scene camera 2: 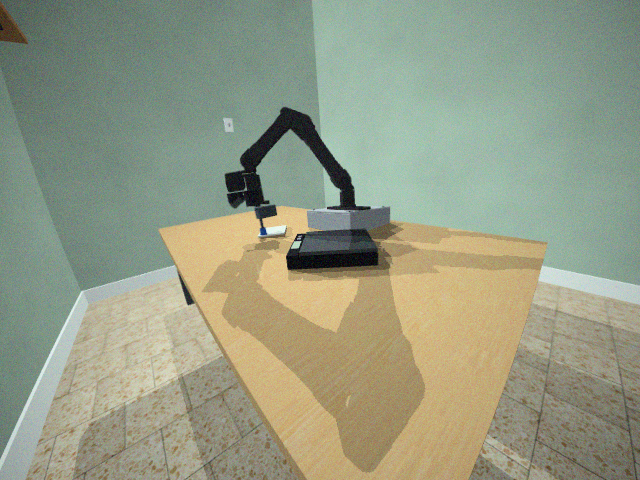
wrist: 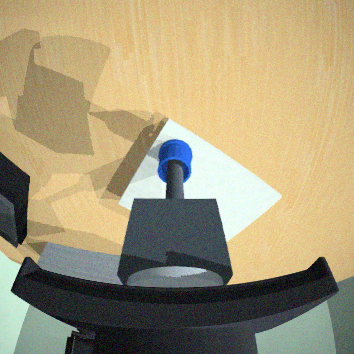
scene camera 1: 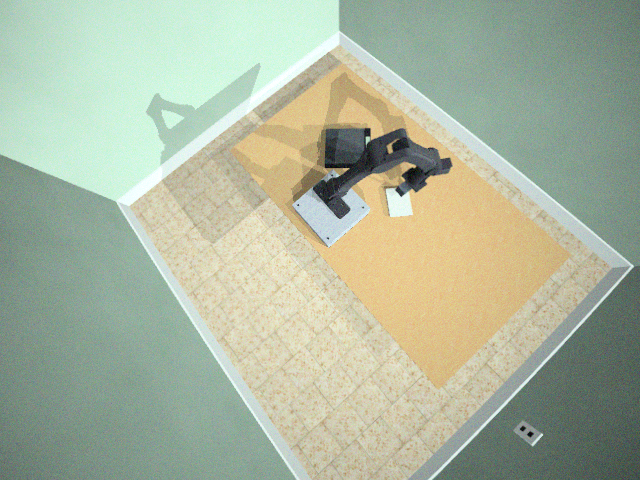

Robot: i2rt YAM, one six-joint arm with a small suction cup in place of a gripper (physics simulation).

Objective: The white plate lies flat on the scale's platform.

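Pixels of known places: hand, its tool point: [scene camera 2: 264, 236] [wrist: 174, 149]; arm's base, origin of its link: [scene camera 2: 347, 209] [scene camera 1: 331, 199].
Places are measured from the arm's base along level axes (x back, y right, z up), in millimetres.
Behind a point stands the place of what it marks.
Observation:
The white plate [scene camera 1: 400, 204] {x -253, y 222, z -70 mm} [scene camera 2: 276, 230] {x -251, y 187, z -68 mm} [wrist: 225, 186] {x -277, y 230, z -70 mm} is a flat square lying on the wooden table [scene camera 1: 442, 276] {x -153, y 595, z -78 mm} [scene camera 2: 470, 305] {x -288, y -566, z -78 mm} [wrist: 253, 70] {x -385, y 245, z -78 mm}, to one side of the arm's base. My suction cup [scene camera 2: 262, 231] [wrist: 175, 159] {x -313, y 180, z -80 mm} is blue and presses down on the plate near one of its corners, with the suction on. In the overhead view the arm's wrist [scene camera 1: 409, 185] {x -293, y 196, z 42 mm} covers the cup. The black scale [scene camera 1: 344, 145] {x -252, y -193, z -33 mm} [scene camera 2: 332, 248] {x -321, y -248, z -33 mm} [wrist: 12, 200] {x -269, y -44, z -40 mm} stands apart from the plate, and its dark platform carries nothing.
The arm's grey base block [scene camera 1: 330, 216] {x 57, y 59, z -6 mm} [scene camera 2: 348, 218] {x -105, y -102, z -10 mm} [wrist: 70, 261] {x -106, y -26, z -45 mm} stands between the scale and the plate. The table's edge runs close behind the plate in the second scene view. A tiled floor [scene camera 1: 270, 333] surrounds the table.

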